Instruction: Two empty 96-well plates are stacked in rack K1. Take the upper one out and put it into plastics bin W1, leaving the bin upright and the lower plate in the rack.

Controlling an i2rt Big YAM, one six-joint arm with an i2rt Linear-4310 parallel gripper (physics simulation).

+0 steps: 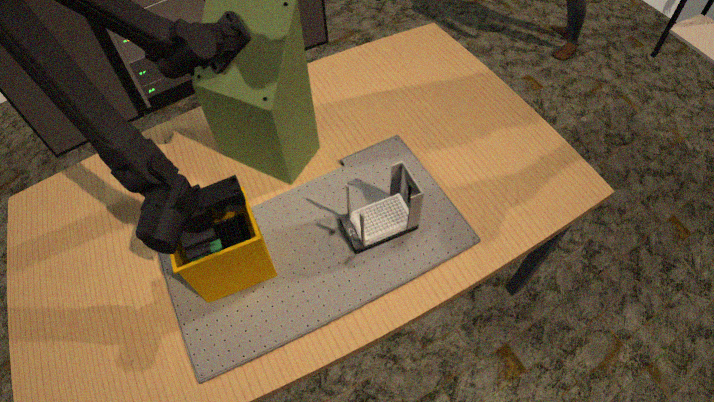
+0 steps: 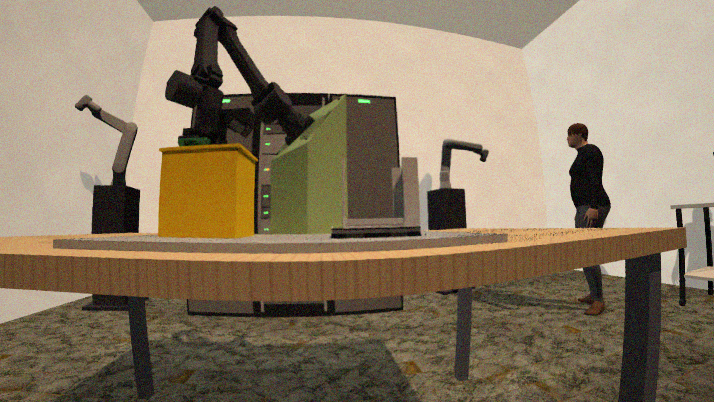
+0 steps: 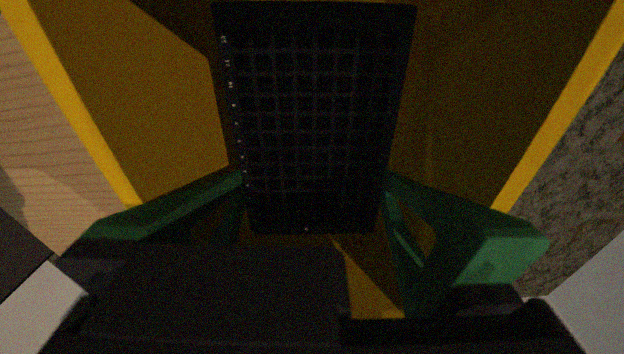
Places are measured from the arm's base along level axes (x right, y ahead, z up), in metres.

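Pixels of known places: gripper, fingertip midpoint: (image 1: 210, 244) (image 3: 312, 177); arm's base, link origin: (image 1: 225, 42) (image 2: 300, 131).
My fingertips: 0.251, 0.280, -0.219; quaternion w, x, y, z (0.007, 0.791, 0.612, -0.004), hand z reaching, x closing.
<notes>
Ahead of a thing's pixels: the offset from my fingertips to its middle, as dx, dy, dz. "spot": to the spot under its first point.
The yellow bin W1 @[-0.017, +0.006, -0.035] (image 1: 229, 274) (image 2: 207, 195) (image 3: 562, 105) stands upright. My gripper (image 1: 219, 237) (image 2: 194, 141) (image 3: 312, 177) points down into its mouth, the green fingers partly below the rim. It is shut on the upper plate @[-0.021, +0.006, -0.002] (image 1: 236, 229) (image 3: 315, 115), which looks nearly black in the bin's shade and lies between the green fingertips, inside the bin walls. Whether the plate touches the bin floor cannot be seen. Rack K1 @[-0.342, +0.127, -0.053] (image 1: 416, 212) (image 2: 411, 195), with a tall grey end wall and dark base, holds the lower, white plate @[-0.351, +0.130, -0.098] (image 1: 384, 219), lying flat.
The bin and rack stand on a grey perforated board @[spot: -0.122, +0.159, -0.125] (image 1: 310, 290) (image 2: 280, 244) on the wooden table (image 1: 500, 150) (image 2: 325, 277). A tall green block (image 1: 295, 125) (image 2: 325, 180) carries the arm base behind them. A person (image 2: 590, 175) stands beyond the table.
</notes>
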